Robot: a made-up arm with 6 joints. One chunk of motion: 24 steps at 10 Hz.
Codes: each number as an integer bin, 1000 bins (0 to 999) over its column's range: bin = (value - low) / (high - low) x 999, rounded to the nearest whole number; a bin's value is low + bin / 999 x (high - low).
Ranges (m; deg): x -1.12..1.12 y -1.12..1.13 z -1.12..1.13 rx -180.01..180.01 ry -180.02..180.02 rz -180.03..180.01
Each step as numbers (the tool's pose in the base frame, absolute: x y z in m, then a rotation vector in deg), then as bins.
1 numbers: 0.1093 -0.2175 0.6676 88.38 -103.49 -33.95
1 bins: 548 401 794 745 212 405
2 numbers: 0.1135 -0.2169 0.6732 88.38 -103.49 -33.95
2 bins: 550 401 796 745 212 405
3 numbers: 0.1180 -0.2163 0.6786 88.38 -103.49 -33.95
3 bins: 552 401 799 745 212 405
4 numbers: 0.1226 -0.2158 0.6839 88.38 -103.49 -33.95
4 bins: 554 401 801 745 212 405
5 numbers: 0.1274 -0.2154 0.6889 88.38 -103.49 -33.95
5 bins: 556 402 803 745 212 405
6 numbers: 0.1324 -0.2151 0.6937 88.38 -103.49 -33.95
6 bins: 559 402 805 745 212 405
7 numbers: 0.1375 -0.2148 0.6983 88.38 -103.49 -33.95
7 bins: 561 402 807 745 212 405
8 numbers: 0.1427 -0.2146 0.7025 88.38 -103.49 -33.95
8 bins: 563 402 809 745 212 405
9 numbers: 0.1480 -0.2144 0.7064 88.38 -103.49 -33.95
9 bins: 566 402 811 745 212 405
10 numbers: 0.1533 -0.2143 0.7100 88.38 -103.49 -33.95
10 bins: 568 402 813 745 212 405
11 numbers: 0.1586 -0.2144 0.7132 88.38 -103.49 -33.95
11 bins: 570 402 814 745 212 405
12 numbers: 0.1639 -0.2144 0.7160 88.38 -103.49 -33.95
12 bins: 573 402 815 745 212 405
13 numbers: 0.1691 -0.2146 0.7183 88.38 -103.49 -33.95
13 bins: 575 402 816 745 212 405
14 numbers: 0.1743 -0.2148 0.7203 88.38 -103.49 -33.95
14 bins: 577 402 817 745 212 405
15 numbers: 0.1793 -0.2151 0.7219 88.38 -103.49 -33.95
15 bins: 579 402 818 745 212 405
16 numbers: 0.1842 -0.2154 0.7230 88.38 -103.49 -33.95
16 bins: 582 402 818 745 212 405
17 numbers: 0.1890 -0.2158 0.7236 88.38 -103.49 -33.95
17 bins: 584 401 819 745 212 405
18 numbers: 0.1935 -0.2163 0.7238 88.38 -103.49 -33.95
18 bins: 586 401 819 745 212 405
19 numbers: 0.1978 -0.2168 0.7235 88.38 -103.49 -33.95
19 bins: 588 401 819 745 212 405
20 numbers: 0.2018 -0.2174 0.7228 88.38 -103.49 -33.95
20 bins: 589 401 818 745 212 405
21 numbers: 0.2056 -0.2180 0.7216 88.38 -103.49 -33.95
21 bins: 591 400 818 745 212 405
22 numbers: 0.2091 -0.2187 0.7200 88.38 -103.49 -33.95
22 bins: 593 400 817 745 212 405
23 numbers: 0.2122 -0.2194 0.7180 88.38 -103.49 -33.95
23 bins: 594 400 816 745 212 405
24 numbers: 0.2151 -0.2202 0.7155 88.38 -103.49 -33.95
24 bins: 595 400 815 745 212 405
